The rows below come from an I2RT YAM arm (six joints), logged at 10 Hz.
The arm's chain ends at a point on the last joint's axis. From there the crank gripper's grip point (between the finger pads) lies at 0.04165 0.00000 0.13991 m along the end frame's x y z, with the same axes.
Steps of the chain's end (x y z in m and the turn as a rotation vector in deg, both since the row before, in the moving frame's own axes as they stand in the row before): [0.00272, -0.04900, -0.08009, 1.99, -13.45, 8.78]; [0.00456, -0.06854, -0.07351, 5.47, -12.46, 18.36]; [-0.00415, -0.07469, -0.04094, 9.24, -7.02, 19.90]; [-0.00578, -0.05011, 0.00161, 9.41, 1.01, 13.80]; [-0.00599, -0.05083, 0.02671, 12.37, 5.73, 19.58]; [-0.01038, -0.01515, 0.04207, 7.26, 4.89, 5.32]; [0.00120, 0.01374, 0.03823, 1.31, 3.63, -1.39]
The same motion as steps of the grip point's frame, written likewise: [-0.03094, -0.05017, -0.07425, 1.99, -13.45, 8.78]; [-0.02604, -0.07379, -0.06796, 5.47, -12.46, 18.36]; [-0.01976, -0.08591, -0.03765, 9.24, -7.02, 19.90]; [-0.00181, -0.06252, -0.00019, 9.41, 1.01, 13.80]; [0.01009, -0.06355, 0.02027, 12.37, 5.73, 19.58]; [0.00199, -0.02816, 0.03715, 7.26, 4.89, 5.32]; [0.00992, 0.00946, 0.03526, 1.31, 3.63, -1.39]
